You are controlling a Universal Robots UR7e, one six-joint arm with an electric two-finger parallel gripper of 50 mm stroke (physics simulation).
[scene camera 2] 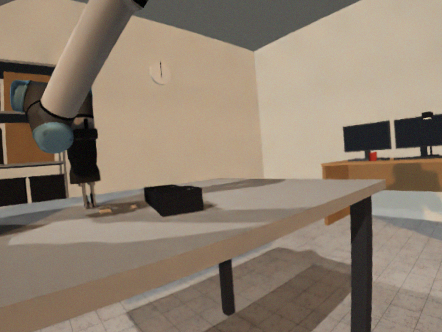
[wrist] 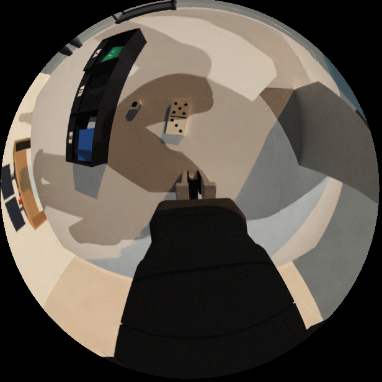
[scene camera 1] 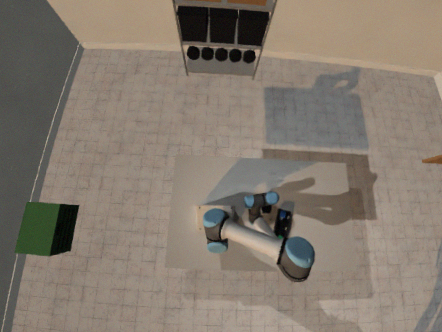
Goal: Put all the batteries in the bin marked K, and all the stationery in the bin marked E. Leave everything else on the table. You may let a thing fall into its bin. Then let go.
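Places are measured from the arm's base along level axes (x ahead, y left, z up), in metres.
Where they show: gripper, fingertip midpoint: (scene camera 2: pixel 90 207).
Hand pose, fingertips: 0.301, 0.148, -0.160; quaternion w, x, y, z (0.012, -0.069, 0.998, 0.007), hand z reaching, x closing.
Observation:
Each offset is from my fingertips to the top centre of the thing, as dx, dy, dz.
My gripper (wrist: pixel 192 177) (scene camera 2: pixel 90 204) is shut on a dark battery (wrist: pixel 193 187), with its fingertips at or just above the table top; the battery is mostly hidden by the fingers. The black three-part bin {+0.172, -0.144, +0.044} (scene camera 1: pixel 283 223) (scene camera 2: pixel 175 201) stands ahead and to the left in the wrist view. Its far compartment, marked K, holds a green thing (wrist: pixel 111 53). The middle compartment, marked H, looks dark inside. The near compartment, marked E, holds a blue thing (wrist: pixel 85 144) and a pale thing (wrist: pixel 91 122).
A cream domino {+0.029, -0.083, +0.005} (wrist: pixel 178 118) (scene camera 2: pixel 105 211) lies on the table ahead of the gripper. A small round thing with a dark centre {+0.095, -0.104, +0.006} (wrist: pixel 134 104) (scene camera 2: pixel 133 206) stands between domino and bin. A large grey shape (wrist: pixel 330 135) is at the right in the wrist view.

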